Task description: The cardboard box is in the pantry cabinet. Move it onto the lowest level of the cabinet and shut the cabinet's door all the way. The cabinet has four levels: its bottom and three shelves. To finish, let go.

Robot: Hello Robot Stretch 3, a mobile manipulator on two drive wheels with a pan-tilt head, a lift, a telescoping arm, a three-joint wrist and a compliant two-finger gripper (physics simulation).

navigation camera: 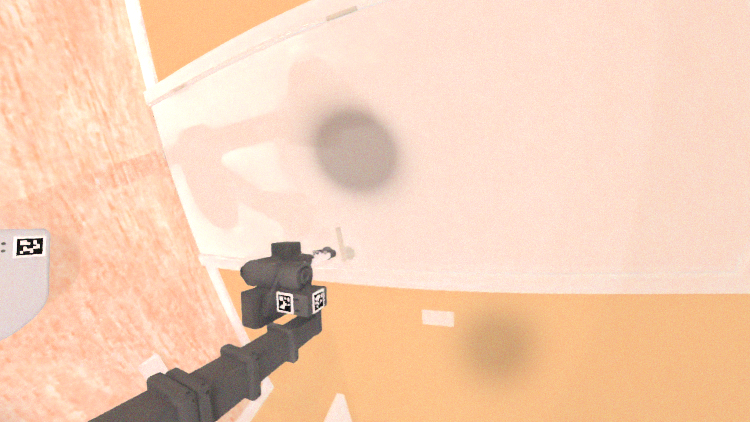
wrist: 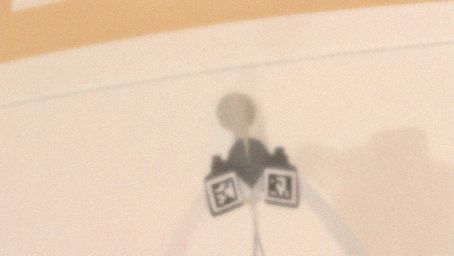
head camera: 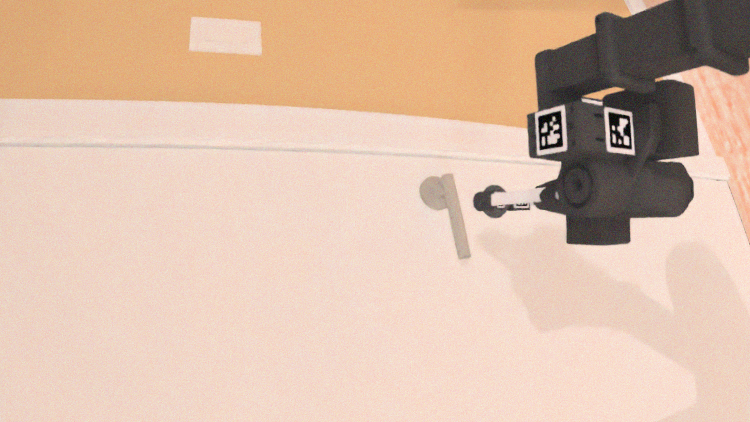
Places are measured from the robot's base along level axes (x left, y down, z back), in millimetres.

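Pixels of known places: gripper, between the fingertips: (navigation camera: pixel 330 252) (head camera: pixel 486 202).
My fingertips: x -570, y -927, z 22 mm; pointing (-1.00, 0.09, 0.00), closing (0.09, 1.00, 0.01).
Observation:
Ahead of a thing's pixels: the offset from my fingertips to its top centre. "pt": to the spot under its first point. Level surfaces: height alone.
A broad white door (head camera: pixel 209 262) (navigation camera: pixel 524 157) (wrist: pixel 100 175) fills much of each view and lies against its white frame along the visible seam. Its beige lever handle {pt dx -63, dy -4, dz -28 mm} (head camera: pixel 457 225) (navigation camera: pixel 339 238) (wrist: pixel 235 111) has a round base. My gripper (head camera: pixel 490 201) (navigation camera: pixel 327 253) (wrist: pixel 248 156) is shut, with its dark fingertips pressed together and nothing between them. It is a little in front of the handle and apart from it; in the wrist view the fingers hide most of the lever. The cardboard box and the cabinet's levels do not show. I cannot tell from these frames whether this door belongs to the pantry cabinet.
An orange wall (head camera: pixel 340 62) (navigation camera: pixel 629 356) (wrist: pixel 100 30) runs beside the door frame and carries a white plate {dx -247, dy -351, dz +269 mm} (head camera: pixel 225 35) (navigation camera: pixel 437 318). Wood-patterned floor {dy +927 mm} (head camera: pixel 731 120) (navigation camera: pixel 62 104) meets the door's end. Part of my pale base (navigation camera: pixel 20 283) shows at the navigation view's left edge.

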